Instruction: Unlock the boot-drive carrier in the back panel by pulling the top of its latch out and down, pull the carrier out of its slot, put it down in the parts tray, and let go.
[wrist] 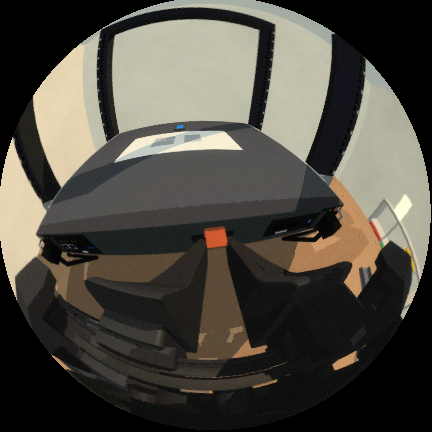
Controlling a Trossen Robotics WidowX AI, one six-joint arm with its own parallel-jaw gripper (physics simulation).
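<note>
The dark grey server chassis (pixel 185 182) fills the middle of the wrist view, its back panel (pixel 150 242) facing me along its lower edge. The orange latch (pixel 216 237) of the boot-drive carrier is at the middle of that panel, in front of a dark recess that shows on both sides of it. My gripper (pixel 215 241) is shut on the latch, one fingertip at each side. The carrier's body is hidden behind the latch and fingertips, so how far it sits in its slot cannot be told. I cannot make out the parts tray.
Black handles (pixel 302 236) (pixel 77 259) stick out from the panel's two ends. Black rack posts (pixel 345 100) stand behind the chassis. A wire-framed holder (pixel 399 220) with coloured items is at the far right, and a small grey object (pixel 366 279) lies on the brown surface nearer me.
</note>
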